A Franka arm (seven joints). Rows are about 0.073 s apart.
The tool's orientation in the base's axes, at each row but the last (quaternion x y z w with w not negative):
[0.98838, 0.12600, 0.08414, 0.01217]
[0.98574, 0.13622, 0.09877, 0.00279]
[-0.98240, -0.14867, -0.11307, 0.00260]
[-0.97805, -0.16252, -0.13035, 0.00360]
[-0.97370, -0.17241, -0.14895, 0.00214]
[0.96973, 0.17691, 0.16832, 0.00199]
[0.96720, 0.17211, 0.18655, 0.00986]
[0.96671, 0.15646, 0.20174, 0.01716]
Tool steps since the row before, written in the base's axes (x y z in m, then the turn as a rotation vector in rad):
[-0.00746, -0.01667, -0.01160, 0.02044, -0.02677, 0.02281]
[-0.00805, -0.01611, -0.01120, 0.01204, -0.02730, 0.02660]
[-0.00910, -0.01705, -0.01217, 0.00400, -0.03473, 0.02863]
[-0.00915, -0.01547, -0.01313, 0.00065, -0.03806, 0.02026]
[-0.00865, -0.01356, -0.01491, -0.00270, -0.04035, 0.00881]
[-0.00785, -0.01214, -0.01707, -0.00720, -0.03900, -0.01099]
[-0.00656, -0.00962, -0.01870, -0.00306, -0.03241, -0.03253]
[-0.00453, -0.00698, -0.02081, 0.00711, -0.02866, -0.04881]
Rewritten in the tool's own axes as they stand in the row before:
[-0.01320, 0.01377, 0.01022, 0.01650, 0.03199, -0.01894]
[-0.01410, 0.01299, 0.00906, 0.00917, 0.03038, -0.02431]
[-0.01615, 0.01329, 0.00918, -0.00002, 0.03518, -0.02836]
[-0.01662, 0.01127, 0.00960, -0.00628, 0.03697, -0.02129]
[-0.01663, 0.00914, 0.01099, -0.01338, 0.03746, -0.01144]
[-0.01665, 0.00761, 0.01286, -0.02333, 0.03340, 0.00584]
[-0.01564, 0.00533, 0.01457, -0.02520, 0.02677, 0.02768]
[-0.01410, 0.00329, 0.01710, -0.02146, 0.02464, 0.04676]

